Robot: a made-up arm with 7 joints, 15 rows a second.
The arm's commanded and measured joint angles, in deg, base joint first. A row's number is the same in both.
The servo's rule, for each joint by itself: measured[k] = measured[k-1] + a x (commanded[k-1-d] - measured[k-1]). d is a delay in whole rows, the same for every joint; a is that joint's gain. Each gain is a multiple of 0.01, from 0.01 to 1. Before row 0 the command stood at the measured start. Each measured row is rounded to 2 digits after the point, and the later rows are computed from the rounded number. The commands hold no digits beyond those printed.
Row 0, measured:
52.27, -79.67, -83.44, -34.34, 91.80, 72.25, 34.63
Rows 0 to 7, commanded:
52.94, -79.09, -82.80, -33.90, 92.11, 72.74, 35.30
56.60, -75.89, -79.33, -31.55, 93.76, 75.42, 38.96
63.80, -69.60, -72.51, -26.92, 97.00, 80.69, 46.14
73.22, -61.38, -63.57, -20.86, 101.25, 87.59, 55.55
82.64, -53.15, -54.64, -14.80, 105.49, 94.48, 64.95
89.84, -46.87, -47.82, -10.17, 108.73, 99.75, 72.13
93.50, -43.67, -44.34, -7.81, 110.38, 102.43, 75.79
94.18, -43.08, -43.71, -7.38, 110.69, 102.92, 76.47
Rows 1 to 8, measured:
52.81, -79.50, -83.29, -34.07, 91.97, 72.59, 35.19
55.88, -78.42, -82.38, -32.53, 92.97, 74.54, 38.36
62.30, -75.77, -80.11, -29.11, 95.23, 78.78, 44.90
71.15, -71.45, -76.31, -24.08, 98.60, 84.86, 53.85
80.46, -65.96, -71.33, -18.42, 102.46, 91.50, 63.17
88.06, -60.23, -65.92, -13.39, 105.97, 97.19, 70.70
92.47, -55.26, -60.96, -9.99, 108.44, 100.81, 74.98
93.86, -51.61, -56.99, -8.40, 109.70, 102.27, 76.23
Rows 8 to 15, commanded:
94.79, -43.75, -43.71, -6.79, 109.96, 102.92, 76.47
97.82, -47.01, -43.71, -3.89, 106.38, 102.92, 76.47
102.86, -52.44, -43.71, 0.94, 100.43, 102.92, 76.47
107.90, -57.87, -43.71, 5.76, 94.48, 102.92, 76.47
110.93, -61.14, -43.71, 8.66, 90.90, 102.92, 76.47
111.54, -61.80, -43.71, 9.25, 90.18, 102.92, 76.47
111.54, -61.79, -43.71, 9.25, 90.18, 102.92, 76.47
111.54, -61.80, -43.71, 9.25, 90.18, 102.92, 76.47
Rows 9 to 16, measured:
94.61, -49.25, -53.94, -7.42, 109.85, 102.72, 76.43
97.21, -48.58, -51.59, -5.27, 107.91, 102.86, 76.46
101.79, -49.74, -49.78, -1.48, 103.72, 102.90, 76.47
106.74, -52.18, -48.38, 2.94, 98.55, 102.91, 76.47
110.13, -54.87, -47.31, 6.43, 94.27, 102.92, 76.47
111.27, -56.95, -46.48, 8.15, 91.98, 102.92, 76.47
111.49, -58.40, -45.84, 8.82, 90.97, 102.92, 76.47
111.53, -59.42, -45.35, 9.08, 90.53, 102.92, 76.47

